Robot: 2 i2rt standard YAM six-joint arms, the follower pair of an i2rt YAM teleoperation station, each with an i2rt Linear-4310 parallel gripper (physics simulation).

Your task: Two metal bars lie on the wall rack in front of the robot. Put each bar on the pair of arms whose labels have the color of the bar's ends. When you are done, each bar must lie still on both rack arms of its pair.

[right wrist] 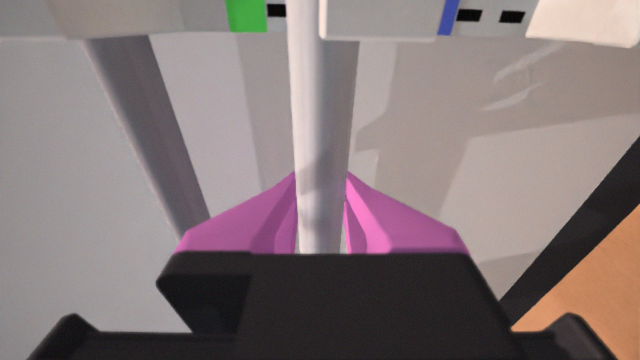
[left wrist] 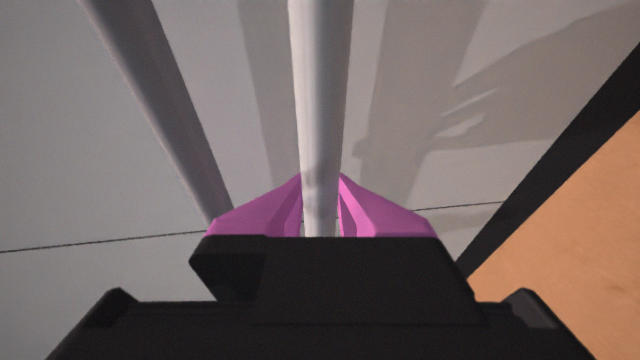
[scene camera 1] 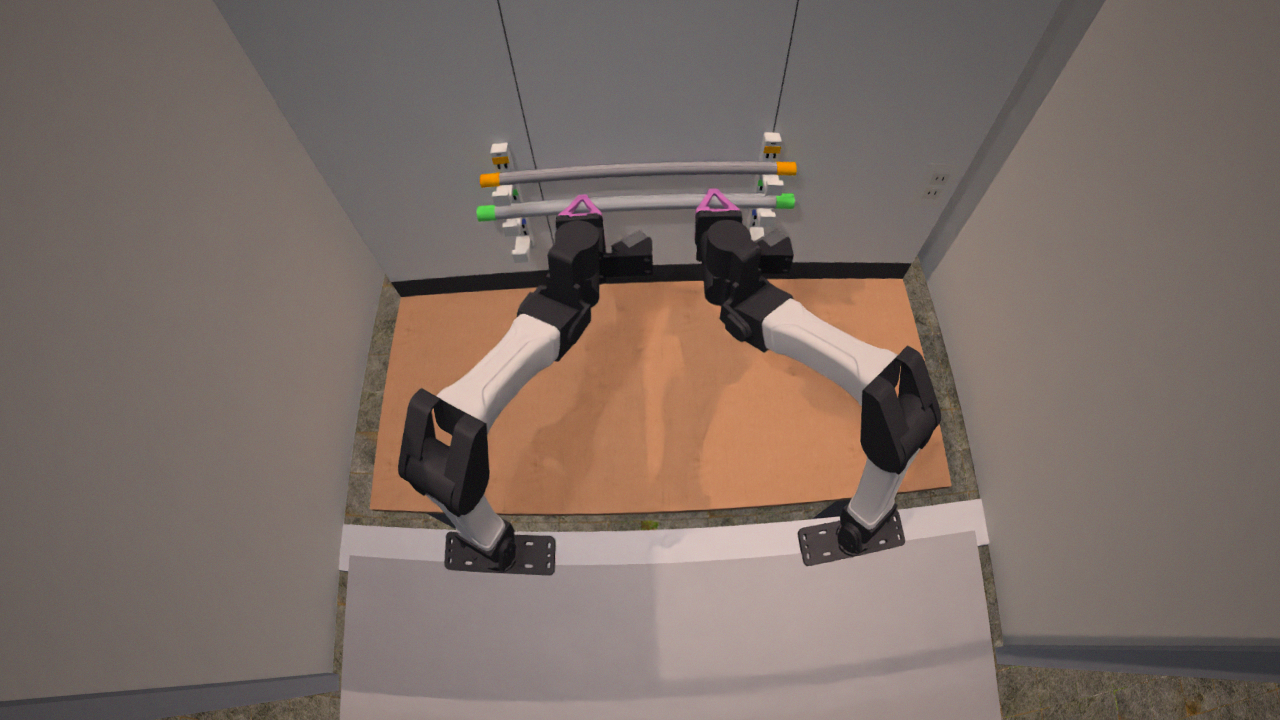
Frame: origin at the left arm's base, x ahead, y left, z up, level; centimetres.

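Seen in the pictures: left gripper, fingertip midpoint: [left wrist: 320, 180] [scene camera 1: 583, 201]; right gripper, fingertip midpoint: [right wrist: 320, 180] [scene camera 1: 713, 195]; left arm's base at its link origin: [scene camera 1: 499, 553]; right arm's base at its link origin: [scene camera 1: 851, 538].
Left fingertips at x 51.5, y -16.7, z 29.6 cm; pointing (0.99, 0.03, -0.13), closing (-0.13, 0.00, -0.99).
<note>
Offsets run from my left fingertips to a thing's middle. "spot": to the spot under its first point. Level surfaces: height alone.
The green-ended bar {dx -0.9, dy -8.4, dz +0.1 cm} [scene camera 1: 646, 203] [left wrist: 322, 100] [right wrist: 324, 100] runs level in front of the rack. My left gripper [scene camera 1: 581, 201] [left wrist: 320, 180] and my right gripper [scene camera 1: 714, 196] [right wrist: 320, 180] are both shut on it, inward of its ends. In the right wrist view the bar crosses the rack between the green label {spot: dx +1.0, dy -28.6, dz +2.9 cm} [right wrist: 246, 16] and the white arm [right wrist: 382, 19] beside the blue label {spot: dx +1.0, dy -28.7, dz -5.0 cm} [right wrist: 448, 17]; whether it touches that arm is unclear. The orange-ended bar {dx -0.4, dy -9.0, dz +7.4 cm} [scene camera 1: 644, 168] [left wrist: 152, 100] [right wrist: 145, 115] lies higher, at the rack arms below the orange labels {spot: dx +0.2, dy +11.6, dz +10.5 cm} [scene camera 1: 500, 160] {spot: dx +1.0, dy -29.2, dz +10.5 cm} [scene camera 1: 771, 149].
Lower white rack arms [scene camera 1: 521, 253] show at the left; those at the right are partly hidden by my right arm. The wall meets a black baseboard [scene camera 1: 859, 270] above the brown floor mat {dz -28.4 cm} [scene camera 1: 662, 394]. Side walls stand left and right. My arms' black wrist cameras [scene camera 1: 631, 254] point toward the wall.
</note>
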